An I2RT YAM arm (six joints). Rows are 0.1 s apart.
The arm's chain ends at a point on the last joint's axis. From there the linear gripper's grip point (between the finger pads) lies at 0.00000 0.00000 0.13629 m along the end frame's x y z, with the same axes.
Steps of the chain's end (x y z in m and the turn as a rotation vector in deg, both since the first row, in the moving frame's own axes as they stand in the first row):
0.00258, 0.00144, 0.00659, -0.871, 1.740, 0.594
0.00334, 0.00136, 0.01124, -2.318, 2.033, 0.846
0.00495, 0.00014, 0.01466, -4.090, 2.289, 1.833
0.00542, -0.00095, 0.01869, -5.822, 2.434, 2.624
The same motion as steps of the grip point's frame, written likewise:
0.00671, 0.00353, 0.00651, -0.871, 1.740, 0.594
0.00813, 0.00691, 0.01104, -2.318, 2.033, 0.846
0.01023, 0.00994, 0.01420, -4.090, 2.289, 1.833
0.01088, 0.01300, 0.01786, -5.822, 2.434, 2.624

